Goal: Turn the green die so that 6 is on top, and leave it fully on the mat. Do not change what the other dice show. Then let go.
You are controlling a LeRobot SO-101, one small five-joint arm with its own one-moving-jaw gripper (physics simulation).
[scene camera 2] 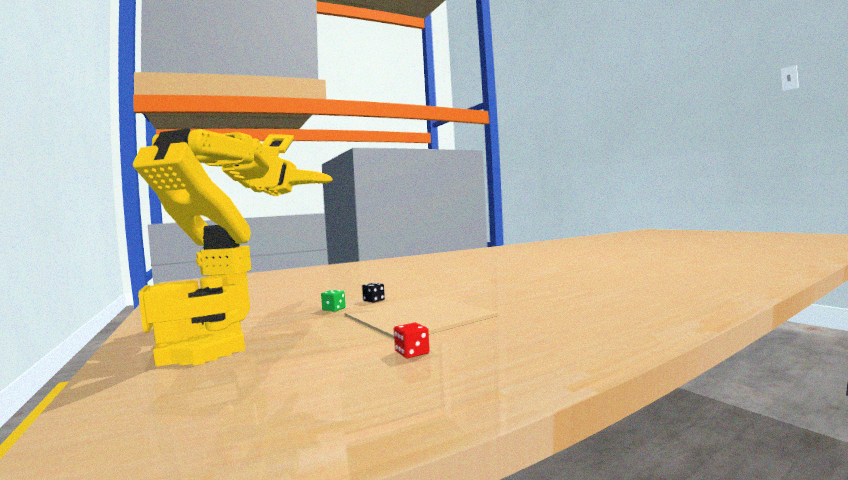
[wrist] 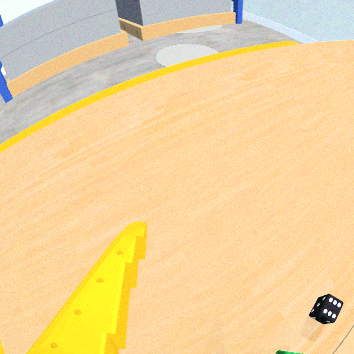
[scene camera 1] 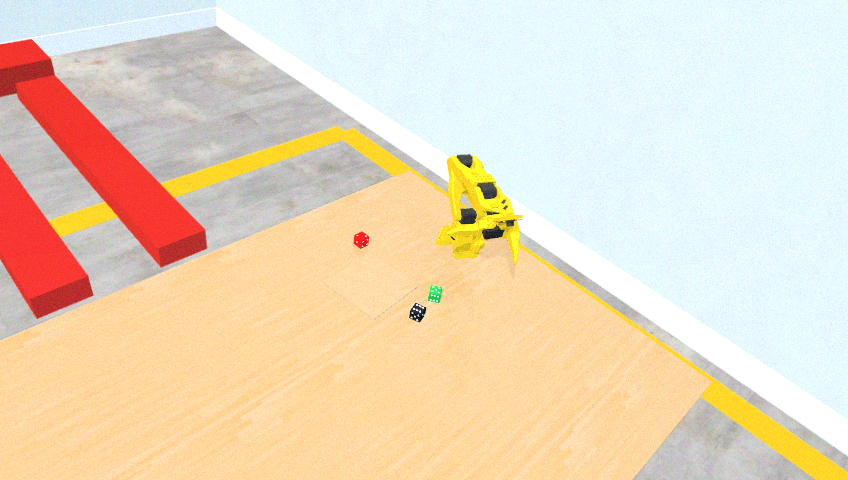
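Pixels of known places: end effector, tool point: [scene camera 2: 278, 193] [wrist: 145, 236] [scene camera 1: 514, 261]; arm's base, origin of the base link: [scene camera 2: 219, 345] [scene camera 1: 453, 247].
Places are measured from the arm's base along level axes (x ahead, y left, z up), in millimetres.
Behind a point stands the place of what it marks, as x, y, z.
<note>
The green die [scene camera 1: 435, 293] {164, 97, 25} [scene camera 2: 333, 300] {151, 75, 16} rests on the table just outside a corner of the thin wood-coloured mat [scene camera 1: 371, 294] {257, 8, 4} [scene camera 2: 443, 312] {260, -33, 4}. In scene camera 1 one face with six pips shows on its lower, side-facing part; its top face has several pips, too small to read surely. Part of the green die [wrist: 289, 352] {160, 104, 24} shows at the bottom edge of the wrist view. The black die [scene camera 1: 417, 312] {231, 113, 24} [scene camera 2: 373, 292] {216, 92, 16} [wrist: 326, 308] {216, 111, 25} stands close beside it, apart. My gripper [scene camera 1: 483, 245] [scene camera 2: 311, 158] is fully open and empty, high above the table. One notched jaw shows in the wrist view.
A red die [scene camera 1: 361, 240] {179, -119, 23} [scene camera 2: 411, 340] {163, -143, 17} stands on the table beyond the mat, away from the other two dice. The table edge [scene camera 1: 672, 428] {35, 595, 0} and the wall [scene camera 1: 654, 148] lie beyond the arm. A shelf rack [scene camera 2: 492, 178] with grey boxes [scene camera 2: 416, 202] stands behind the table.
</note>
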